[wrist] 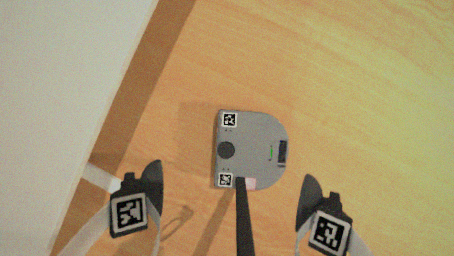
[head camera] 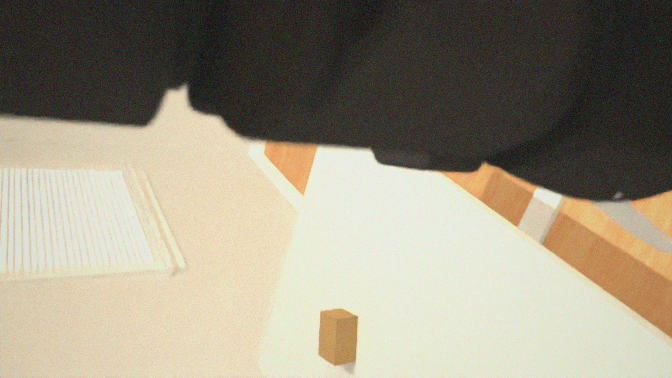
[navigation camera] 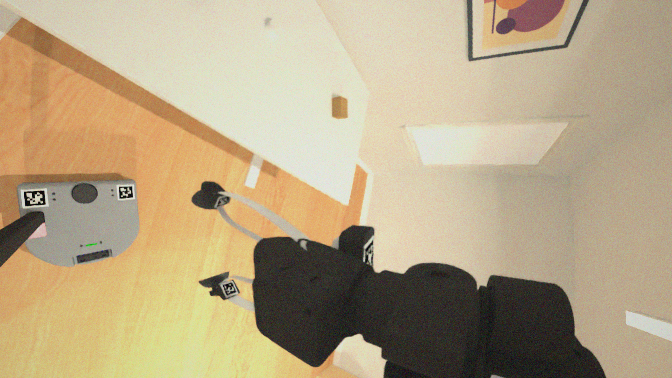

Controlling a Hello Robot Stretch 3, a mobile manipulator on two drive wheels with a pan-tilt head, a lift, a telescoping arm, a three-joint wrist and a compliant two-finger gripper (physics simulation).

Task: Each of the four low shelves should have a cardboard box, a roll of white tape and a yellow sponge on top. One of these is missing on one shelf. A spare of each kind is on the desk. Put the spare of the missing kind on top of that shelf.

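Frame: origin at the robot's base, x right, y ahead, z up, level; millimetres.
Seen in the pictures: gripper, fingertip midpoint: (wrist: 230,186) (navigation camera: 204,237); robot's base at its link origin: (wrist: 228,144) (navigation camera: 85,192).
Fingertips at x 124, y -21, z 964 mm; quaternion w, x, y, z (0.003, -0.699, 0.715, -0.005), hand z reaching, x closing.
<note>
Pixels of each thing's middle, then the offset from my fingertips to it. "pt": a spot on its surface instead. Level surfaces: height alone.
- small brown cardboard box at the middle of its body: (head camera: 337,336) (navigation camera: 339,108) dz -219, dx +708, dy +388 mm
- long white desk at its surface level: dz -244 mm
- pale patch at a spot on its surface: (navigation camera: 271,29) pt dz -221, dx +294, dy +548 mm
A small brown cardboard box (head camera: 338,337) (navigation camera: 339,107) stands upright on the long white desk (head camera: 425,270) (navigation camera: 225,85) (wrist: 60,75), near the wall side. A tiny grey spot beside a pale patch (navigation camera: 271,29) shows farther along the desk in the navigation view; I cannot tell whether it is the white tape. No yellow sponge shows in these views. My gripper (navigation camera: 213,241) (wrist: 230,186) is open and empty, its fingers wide apart above the wooden floor, off the desk's long edge. The dark arm and wrist cover the upper part of the head view. No low shelf can be made out.
My grey base (navigation camera: 80,220) (wrist: 255,150) stands on the wooden floor beside the desk. A white desk leg (head camera: 540,215) (navigation camera: 254,171) (wrist: 102,176) shows at the desk edge. A white slatted panel (head camera: 75,220) (navigation camera: 485,145) and a framed picture (navigation camera: 525,25) are on the wall.
</note>
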